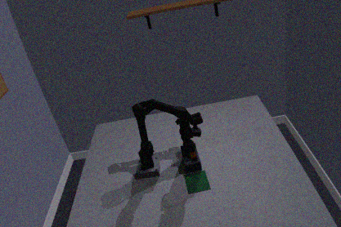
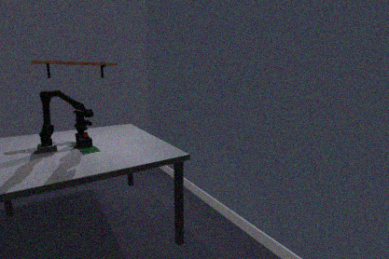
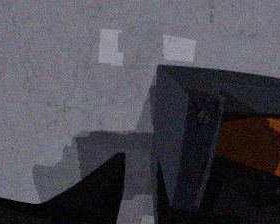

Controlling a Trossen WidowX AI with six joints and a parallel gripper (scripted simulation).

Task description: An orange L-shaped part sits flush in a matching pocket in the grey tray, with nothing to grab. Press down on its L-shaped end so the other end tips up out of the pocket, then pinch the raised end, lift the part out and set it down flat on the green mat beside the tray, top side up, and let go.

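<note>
My gripper tip is now 10 mm past the orange L-shaped part, 50 mm to the left of it and 10 mm above it. The rest, counted from my gripper tip: green mat (20 mm behind, 230 mm to the right, 70 mm below).
</note>
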